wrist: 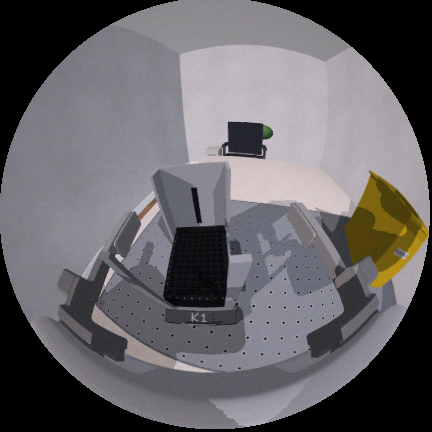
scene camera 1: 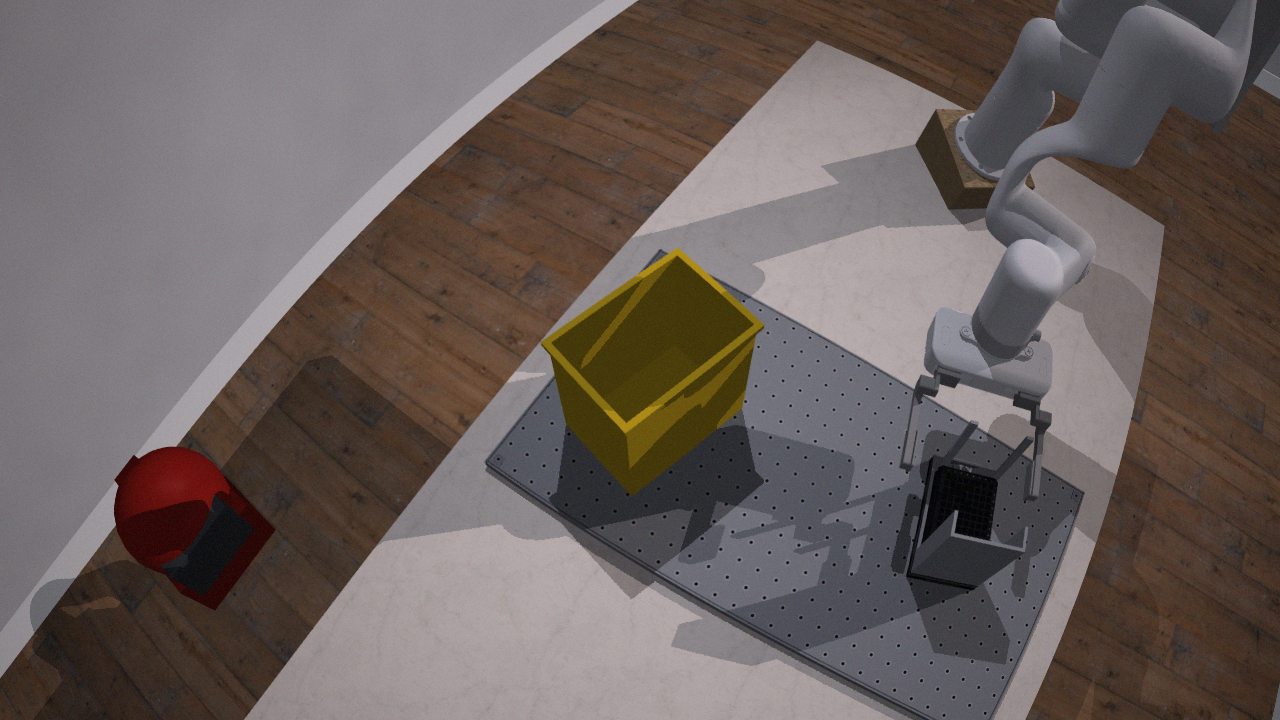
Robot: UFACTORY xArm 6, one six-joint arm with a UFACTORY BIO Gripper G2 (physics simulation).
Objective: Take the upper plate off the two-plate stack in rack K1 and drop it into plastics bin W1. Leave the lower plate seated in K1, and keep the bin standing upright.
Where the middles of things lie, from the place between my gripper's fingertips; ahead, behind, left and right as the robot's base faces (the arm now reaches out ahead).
Scene:
The black gridded plate [scene camera 1: 973,495] is 9 cm below my hand and 3 cm to the left of it. The rest, counted from my hand: yellow bin W1 [scene camera 1: 644,375] (37 cm to the right, 5 cm ahead, 4 cm below).

